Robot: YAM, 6 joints.
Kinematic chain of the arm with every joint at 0, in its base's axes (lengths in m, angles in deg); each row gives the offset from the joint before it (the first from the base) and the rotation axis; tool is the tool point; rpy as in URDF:
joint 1: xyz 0 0 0.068 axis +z
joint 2: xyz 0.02 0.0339 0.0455 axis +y
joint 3: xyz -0.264 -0.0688 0 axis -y
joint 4: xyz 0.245 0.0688 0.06 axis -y
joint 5: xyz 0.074 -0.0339 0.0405 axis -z
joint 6: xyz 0.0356 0 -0.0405 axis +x
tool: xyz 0 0 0 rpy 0 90 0
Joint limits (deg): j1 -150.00..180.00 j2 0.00..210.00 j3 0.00..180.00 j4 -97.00..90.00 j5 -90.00..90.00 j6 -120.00..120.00
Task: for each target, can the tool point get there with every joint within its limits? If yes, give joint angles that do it. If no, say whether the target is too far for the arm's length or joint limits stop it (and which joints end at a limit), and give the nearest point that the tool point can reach.
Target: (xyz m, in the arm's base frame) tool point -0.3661 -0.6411 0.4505
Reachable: no: too far | nearest point -0.2909 -0.5094 0.3793 | short by 0.168 m
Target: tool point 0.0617 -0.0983 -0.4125
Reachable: no: joint limits stop it (at a limit: joint 2) | nearest point 0.0708 -0.1128 -0.3614 | short by 0.054 m
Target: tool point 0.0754 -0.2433 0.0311
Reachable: yes | joints -76.24 114.05 40.78 -17.45 -25.61 100.57
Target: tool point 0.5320 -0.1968 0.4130
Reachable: yes | joints -20.12 146.16 158.27 10.67 2.79 11.25
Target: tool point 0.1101 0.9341 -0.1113
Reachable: no: too far | nearest point 0.0735 0.6237 -0.0350 | short by 0.322 m
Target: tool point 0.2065 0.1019 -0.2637
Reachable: yes | joints 22.96 184.76 72.98 12.09 -21.87 -26.87
